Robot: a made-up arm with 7 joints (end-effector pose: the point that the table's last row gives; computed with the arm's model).
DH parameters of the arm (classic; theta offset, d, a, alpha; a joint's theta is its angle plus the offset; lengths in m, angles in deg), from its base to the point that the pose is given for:
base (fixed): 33.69 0 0.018 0
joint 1: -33.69 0.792 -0.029 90
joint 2: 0 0.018 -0.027 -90
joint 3: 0 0.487 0.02 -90
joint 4: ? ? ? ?
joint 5: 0 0.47 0.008 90
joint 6: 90 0.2 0.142 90
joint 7: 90 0.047 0.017 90
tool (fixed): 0 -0.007 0 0
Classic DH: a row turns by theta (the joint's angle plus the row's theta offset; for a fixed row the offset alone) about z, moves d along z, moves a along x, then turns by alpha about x.
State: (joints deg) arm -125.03 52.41 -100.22 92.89 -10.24 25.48 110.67
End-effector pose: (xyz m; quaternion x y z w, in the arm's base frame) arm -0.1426 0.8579 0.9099 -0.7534 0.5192 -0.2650 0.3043
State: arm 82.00 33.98 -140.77 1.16 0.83 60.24 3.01
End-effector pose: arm -0.2321 -0.6372 1.6427 0.2582 -0.2164 -0.9248 0.1767
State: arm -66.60 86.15 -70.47 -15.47 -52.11 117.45 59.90
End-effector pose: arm -0.0317 0.9576 0.7362 0.1664 0.8464 0.0334 0.5048
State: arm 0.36 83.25 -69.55 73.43 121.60 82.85 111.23
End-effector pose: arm -0.4400 -0.5353 1.0815 0.3357 0.1735 0.8981 0.2251
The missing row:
joint 4: 0 0.063 -0.033 90
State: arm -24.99 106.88 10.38 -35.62 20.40 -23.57 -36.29
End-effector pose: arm -0.9312 0.2791 0.2891 0.1217 -0.8966 -0.4227 0.0519
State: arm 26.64 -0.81 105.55 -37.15 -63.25 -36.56 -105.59
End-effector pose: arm 0.3962 -0.2515 1.6398 -0.1360 -0.5694 0.0382 0.8098
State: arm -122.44 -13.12 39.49 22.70 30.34 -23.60 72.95
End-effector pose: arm -0.0917 -0.4922 1.6469 0.5399 0.5560 -0.6318 0.0109
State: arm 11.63 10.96 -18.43 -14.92 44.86 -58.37 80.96
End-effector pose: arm -0.1361 -0.0470 1.8033 0.0484 0.5565 -0.5793 0.5937
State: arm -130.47 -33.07 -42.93 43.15 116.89 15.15 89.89
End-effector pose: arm -0.7135 -0.4535 1.2358 0.9835 0.0458 -0.1551 0.0814
